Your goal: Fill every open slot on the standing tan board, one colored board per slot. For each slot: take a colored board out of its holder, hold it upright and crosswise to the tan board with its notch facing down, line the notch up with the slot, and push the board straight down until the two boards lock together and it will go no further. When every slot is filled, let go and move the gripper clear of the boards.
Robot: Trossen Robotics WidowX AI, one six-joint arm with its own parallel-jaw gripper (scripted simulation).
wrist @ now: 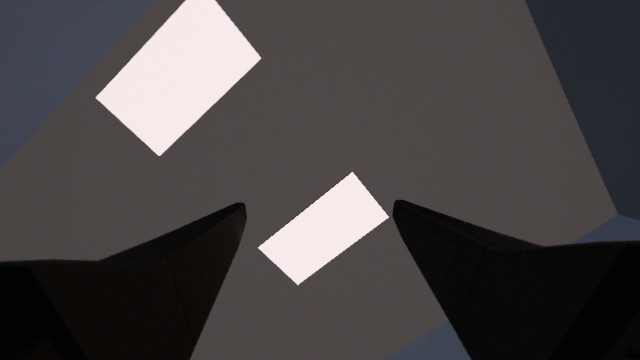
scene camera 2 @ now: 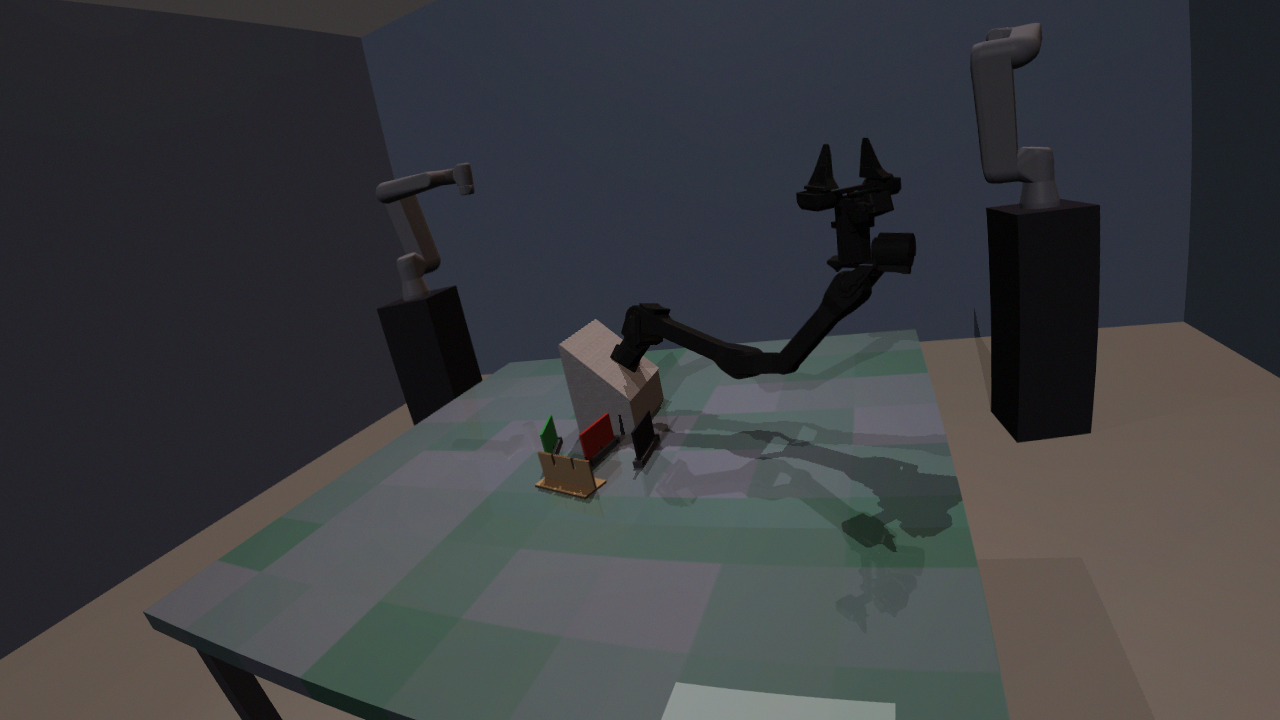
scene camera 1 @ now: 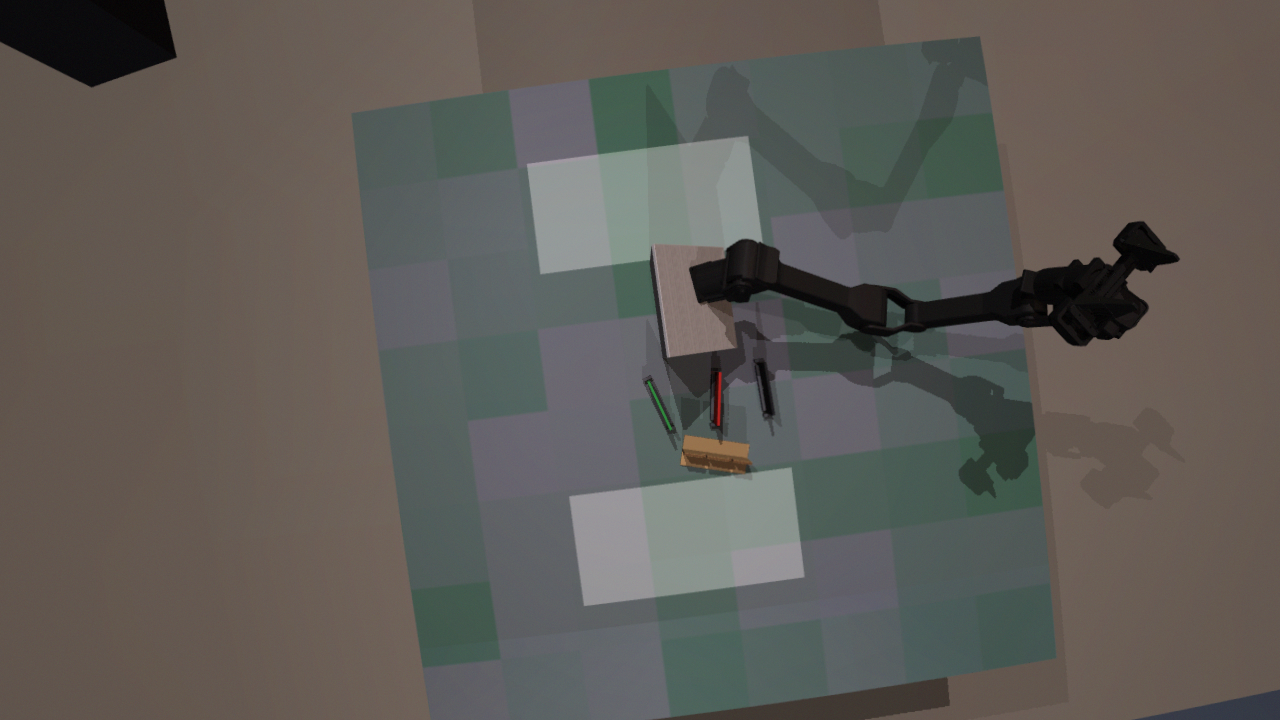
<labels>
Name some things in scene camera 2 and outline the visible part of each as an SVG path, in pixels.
My gripper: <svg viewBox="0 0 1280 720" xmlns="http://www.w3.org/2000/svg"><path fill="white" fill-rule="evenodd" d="M868 138L863 138L861 145L859 177L866 178L862 185L833 191L839 187L832 174L832 157L829 144L824 144L813 175L807 186L804 186L804 189L807 190L796 193L797 204L802 210L821 211L835 207L835 221L831 222L831 227L837 230L837 235L856 237L869 234L870 227L874 226L875 216L881 216L894 210L891 195L898 194L902 189L901 177L894 177L881 167Z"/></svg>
A red board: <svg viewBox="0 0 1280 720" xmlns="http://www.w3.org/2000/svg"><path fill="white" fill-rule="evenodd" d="M609 413L606 413L589 428L578 434L585 459L588 461L614 439Z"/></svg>
</labels>
